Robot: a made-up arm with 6 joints.
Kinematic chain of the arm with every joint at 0, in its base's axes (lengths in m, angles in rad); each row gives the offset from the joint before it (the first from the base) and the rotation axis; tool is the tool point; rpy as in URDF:
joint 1: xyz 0 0 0.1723 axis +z
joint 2: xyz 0 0 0 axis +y
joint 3: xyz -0.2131 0 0.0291 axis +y
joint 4: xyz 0.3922 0 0.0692 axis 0.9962 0 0.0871
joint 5: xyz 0 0 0 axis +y
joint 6: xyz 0.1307 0 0.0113 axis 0.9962 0 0.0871
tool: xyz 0 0 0 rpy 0 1.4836 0
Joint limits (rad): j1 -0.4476..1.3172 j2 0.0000..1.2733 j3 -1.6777..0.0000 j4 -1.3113..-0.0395 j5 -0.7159..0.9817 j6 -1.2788..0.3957
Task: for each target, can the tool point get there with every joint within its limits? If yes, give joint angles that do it. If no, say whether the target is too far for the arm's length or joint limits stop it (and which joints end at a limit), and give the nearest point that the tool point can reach.
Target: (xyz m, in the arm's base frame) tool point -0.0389 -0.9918 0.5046
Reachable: no: too far | nearest point -0.1105 -0.4127 0.6646 | short by 0.605 m
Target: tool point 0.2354 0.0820 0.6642
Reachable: yes | joints 0.2439 0.6390 -1.1575 -0.9254 -0.2197 0.0253
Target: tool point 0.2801 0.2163 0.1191
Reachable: yes | joints 0.8541 1.0824 -0.4980 -0.8728 0.7574 -0.7158
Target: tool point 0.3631 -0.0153 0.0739
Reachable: yes | joints -0.0483 1.0937 -0.3257 -0.4063 -0.0451 -0.4424
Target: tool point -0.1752 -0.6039 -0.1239
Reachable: no: joint limits stop it (at a limit: joint 1, joint 2, joint 3, joint 4, joint 5) | nearest point 0.0876 -0.1591 -0.0481 | short by 0.522 m
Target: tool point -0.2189 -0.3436 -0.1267
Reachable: no: joint limits stop it (at a limit: joint 1, joint 2, joint 3, joint 5) | nearest point 0.0696 -0.1376 -0.0585 | short by 0.361 m
